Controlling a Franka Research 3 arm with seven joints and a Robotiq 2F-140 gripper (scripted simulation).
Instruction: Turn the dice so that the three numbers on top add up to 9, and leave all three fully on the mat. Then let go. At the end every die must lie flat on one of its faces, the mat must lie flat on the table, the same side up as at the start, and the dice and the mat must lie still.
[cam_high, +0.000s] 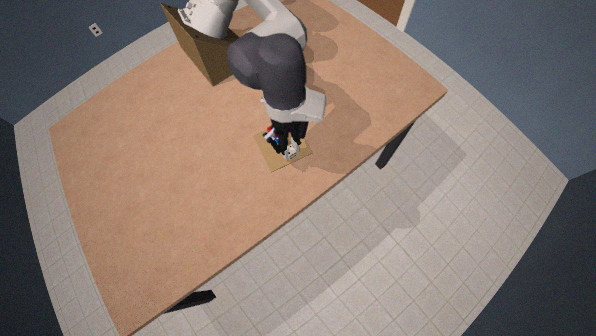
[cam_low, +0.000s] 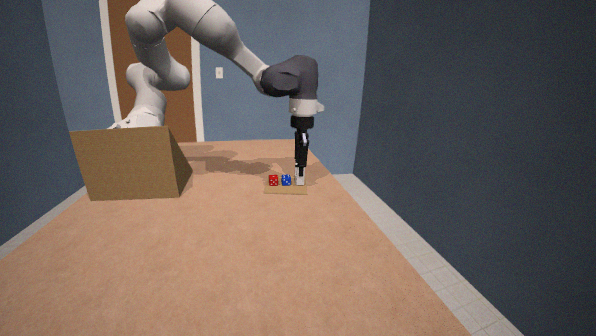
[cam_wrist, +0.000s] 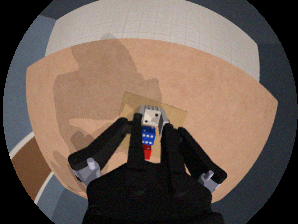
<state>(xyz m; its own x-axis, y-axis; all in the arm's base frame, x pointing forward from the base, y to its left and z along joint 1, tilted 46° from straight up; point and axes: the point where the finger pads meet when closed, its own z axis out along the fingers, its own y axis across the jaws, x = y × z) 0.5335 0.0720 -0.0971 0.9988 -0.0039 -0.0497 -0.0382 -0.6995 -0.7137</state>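
The white die lies 20 mm below my hand. From my hand the other things lie so: blue die: 50 mm behind, 20 mm below; tan mat: 50 mm behind, 40 mm below; red die: 90 mm behind, 20 mm below.
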